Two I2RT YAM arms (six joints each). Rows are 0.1 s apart.
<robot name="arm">
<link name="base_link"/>
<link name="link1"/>
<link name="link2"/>
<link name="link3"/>
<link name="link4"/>
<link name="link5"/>
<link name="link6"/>
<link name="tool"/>
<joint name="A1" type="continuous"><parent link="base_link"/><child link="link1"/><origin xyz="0 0 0.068" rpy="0 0 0"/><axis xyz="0 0 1"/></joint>
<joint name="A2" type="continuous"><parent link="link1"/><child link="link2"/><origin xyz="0.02 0.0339 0.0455" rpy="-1.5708 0 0"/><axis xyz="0 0 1"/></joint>
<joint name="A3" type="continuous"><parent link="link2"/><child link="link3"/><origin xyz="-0.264 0 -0.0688" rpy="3.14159 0 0"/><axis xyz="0 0 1"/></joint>
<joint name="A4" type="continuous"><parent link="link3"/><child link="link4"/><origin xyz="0.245 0.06 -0.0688" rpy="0 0 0"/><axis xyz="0 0 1"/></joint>
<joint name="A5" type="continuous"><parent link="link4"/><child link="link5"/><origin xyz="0.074 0.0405 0.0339" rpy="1.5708 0 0"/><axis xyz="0 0 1"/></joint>
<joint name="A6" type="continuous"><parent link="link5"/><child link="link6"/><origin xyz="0.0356 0 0.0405" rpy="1.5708 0 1.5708"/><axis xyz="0 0 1"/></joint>
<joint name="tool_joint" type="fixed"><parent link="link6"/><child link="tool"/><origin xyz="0 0 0" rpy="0 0 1.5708"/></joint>
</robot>
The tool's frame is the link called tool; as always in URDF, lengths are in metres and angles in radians. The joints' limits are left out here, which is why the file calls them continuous.
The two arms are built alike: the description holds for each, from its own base.
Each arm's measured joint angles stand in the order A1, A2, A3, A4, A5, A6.
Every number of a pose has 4 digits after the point. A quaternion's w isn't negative.
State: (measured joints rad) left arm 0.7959 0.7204 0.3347 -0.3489 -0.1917 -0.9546; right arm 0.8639 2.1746 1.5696 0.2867 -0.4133 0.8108
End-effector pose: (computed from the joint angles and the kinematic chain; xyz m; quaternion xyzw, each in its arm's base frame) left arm 0.1015 0.1134 0.1781 -0.7233 0.5531 0.0551 0.4098; right arm 0.3183 0.3946 0.2075 -0.1413 0.7895 0.5374 0.2605
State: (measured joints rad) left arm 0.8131 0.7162 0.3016 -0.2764 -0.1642 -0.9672; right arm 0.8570 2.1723 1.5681 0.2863 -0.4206 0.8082
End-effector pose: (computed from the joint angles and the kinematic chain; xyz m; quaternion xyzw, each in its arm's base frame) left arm 0.1012 0.1154 0.1735 -0.7228 0.5403 0.0413 0.4289; right arm 0.3205 0.3922 0.2081 -0.1417 0.7890 0.5379 0.2608
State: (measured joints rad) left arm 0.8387 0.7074 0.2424 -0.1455 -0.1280 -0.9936; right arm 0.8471 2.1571 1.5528 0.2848 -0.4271 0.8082
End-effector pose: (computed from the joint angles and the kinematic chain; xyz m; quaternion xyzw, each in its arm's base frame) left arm 0.1001 0.1182 0.1662 -0.7201 0.5155 0.0209 0.4640; right arm 0.3219 0.3865 0.2102 -0.1395 0.7896 0.5377 0.2607
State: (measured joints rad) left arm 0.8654 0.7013 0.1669 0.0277 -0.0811 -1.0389; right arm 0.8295 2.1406 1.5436 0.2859 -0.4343 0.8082
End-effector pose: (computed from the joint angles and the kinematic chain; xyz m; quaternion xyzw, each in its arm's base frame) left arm 0.0986 0.1202 0.1576 -0.7134 0.4826 -0.0091 0.5080; right arm 0.3265 0.3789 0.2151 -0.1353 0.7877 0.5390 0.2657
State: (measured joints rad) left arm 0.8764 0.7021 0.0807 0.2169 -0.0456 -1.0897; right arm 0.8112 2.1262 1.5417 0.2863 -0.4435 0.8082
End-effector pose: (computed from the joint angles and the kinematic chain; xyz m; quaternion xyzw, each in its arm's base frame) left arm 0.0968 0.1188 0.1470 -0.7014 0.4523 -0.0397 0.5494; right arm 0.3319 0.3717 0.2215 -0.1319 0.7844 0.5417 0.2717
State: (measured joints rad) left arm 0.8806 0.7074 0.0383 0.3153 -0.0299 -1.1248; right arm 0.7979 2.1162 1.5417 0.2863 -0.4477 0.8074
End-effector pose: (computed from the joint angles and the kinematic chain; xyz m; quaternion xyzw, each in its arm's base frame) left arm 0.0957 0.1175 0.1422 -0.6961 0.4342 -0.0574 0.5688; right arm 0.3359 0.3665 0.2263 -0.1291 0.7819 0.5431 0.2774
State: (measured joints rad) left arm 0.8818 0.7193 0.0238 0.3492 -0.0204 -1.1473; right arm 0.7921 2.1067 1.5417 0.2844 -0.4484 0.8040
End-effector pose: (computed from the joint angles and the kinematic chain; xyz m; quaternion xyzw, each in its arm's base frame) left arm 0.0955 0.1170 0.1393 -0.6980 0.4271 -0.0678 0.5707; right arm 0.3372 0.3638 0.2306 -0.1290 0.7798 0.5438 0.2821
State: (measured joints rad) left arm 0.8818 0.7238 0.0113 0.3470 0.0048 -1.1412; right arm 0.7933 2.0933 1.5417 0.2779 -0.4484 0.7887
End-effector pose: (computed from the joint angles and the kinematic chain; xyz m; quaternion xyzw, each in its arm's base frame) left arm 0.0950 0.1150 0.1344 -0.6976 0.4383 -0.0753 0.5618; right arm 0.3355 0.3629 0.2363 -0.1361 0.7767 0.5433 0.2881
